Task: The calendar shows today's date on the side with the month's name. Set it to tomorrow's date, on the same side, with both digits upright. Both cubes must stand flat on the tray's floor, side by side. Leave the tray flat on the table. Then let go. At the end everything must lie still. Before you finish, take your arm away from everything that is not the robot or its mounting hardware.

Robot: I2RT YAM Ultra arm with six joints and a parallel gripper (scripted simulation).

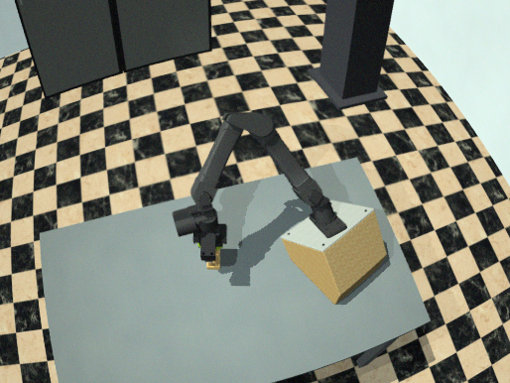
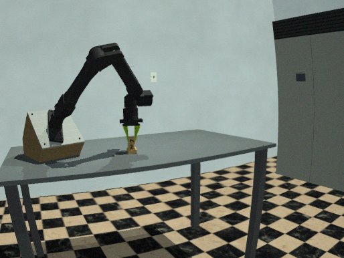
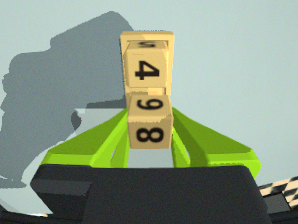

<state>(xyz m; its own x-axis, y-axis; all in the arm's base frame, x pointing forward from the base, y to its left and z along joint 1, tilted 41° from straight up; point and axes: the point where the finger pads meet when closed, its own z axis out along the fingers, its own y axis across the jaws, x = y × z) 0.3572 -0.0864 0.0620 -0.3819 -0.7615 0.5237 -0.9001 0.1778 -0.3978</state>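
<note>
My hand is 5 cm above the tan tray and 1 cm to the right of it.
</note>
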